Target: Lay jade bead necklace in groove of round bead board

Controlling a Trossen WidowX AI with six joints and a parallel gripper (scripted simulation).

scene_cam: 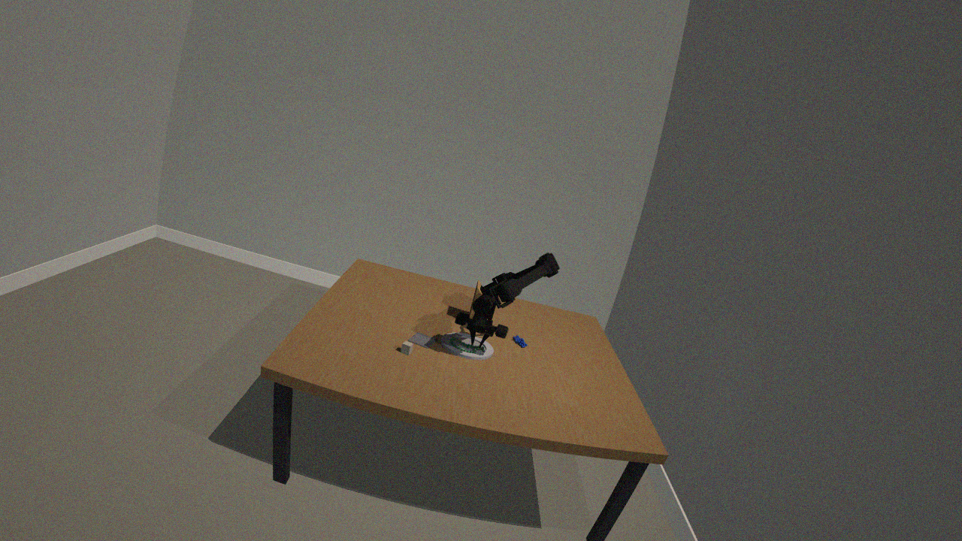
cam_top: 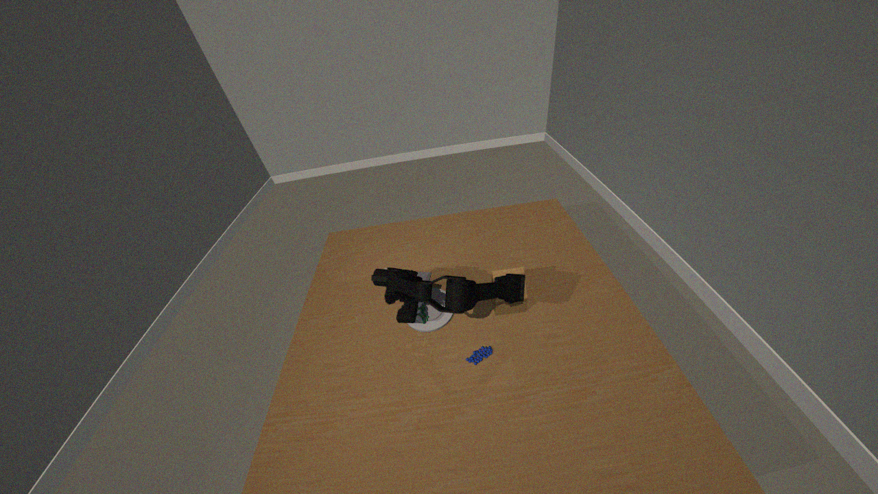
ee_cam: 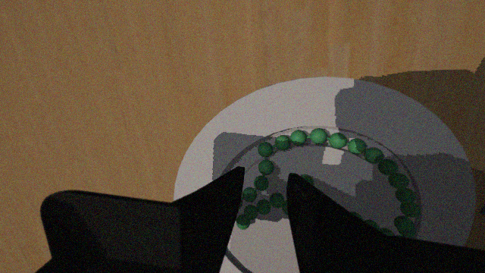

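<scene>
Right now my gripper tip is 5 cm past the round bead board, 3 cm to the left of it and 2 cm above it. Also, from my gripper tip: pale block (13 cm ahead, 23 cm to the right, 2 cm below); then flat grey plate (19 cm to the right, 3 cm below).
</scene>
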